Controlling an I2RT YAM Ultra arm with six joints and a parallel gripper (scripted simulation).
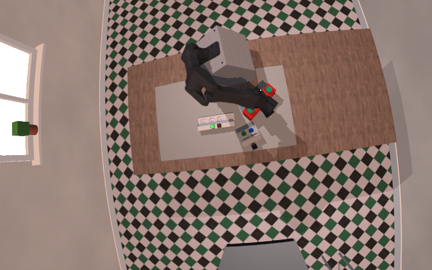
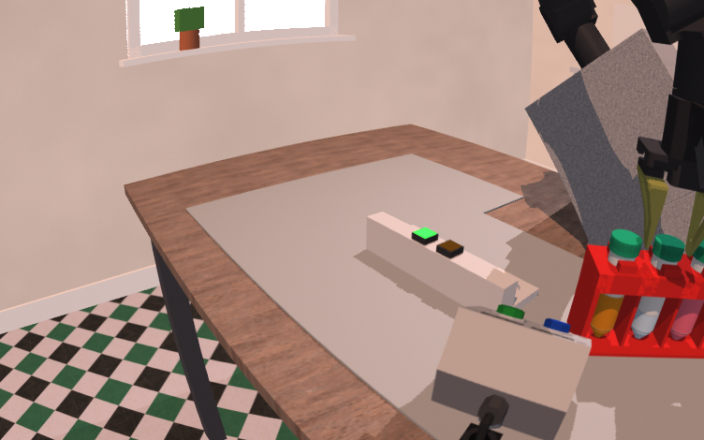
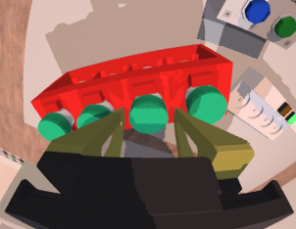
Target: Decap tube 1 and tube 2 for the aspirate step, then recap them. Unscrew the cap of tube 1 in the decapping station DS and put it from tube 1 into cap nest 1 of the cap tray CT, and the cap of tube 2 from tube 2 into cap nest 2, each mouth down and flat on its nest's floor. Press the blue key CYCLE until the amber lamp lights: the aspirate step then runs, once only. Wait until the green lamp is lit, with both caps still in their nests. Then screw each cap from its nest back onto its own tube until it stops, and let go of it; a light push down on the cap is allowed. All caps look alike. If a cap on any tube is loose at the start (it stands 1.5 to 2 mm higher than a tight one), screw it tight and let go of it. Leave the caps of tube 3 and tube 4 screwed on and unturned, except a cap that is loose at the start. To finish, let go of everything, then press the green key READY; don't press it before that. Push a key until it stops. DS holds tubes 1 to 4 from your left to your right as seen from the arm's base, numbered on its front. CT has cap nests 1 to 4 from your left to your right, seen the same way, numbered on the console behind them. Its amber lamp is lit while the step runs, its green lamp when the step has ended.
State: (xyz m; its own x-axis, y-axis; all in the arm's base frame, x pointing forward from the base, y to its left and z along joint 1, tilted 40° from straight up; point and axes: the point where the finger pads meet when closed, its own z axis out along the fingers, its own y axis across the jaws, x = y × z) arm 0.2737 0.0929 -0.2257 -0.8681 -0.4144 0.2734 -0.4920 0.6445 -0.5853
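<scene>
The green key lies 150 mm ahead of my hand, 90 mm to the right of it and 50 mm below it. Round my hand: key box (160 mm ahead, 70 mm to the right, 70 mm below); then blue key (140 mm ahead, 50 mm to the right, 50 mm below).
</scene>
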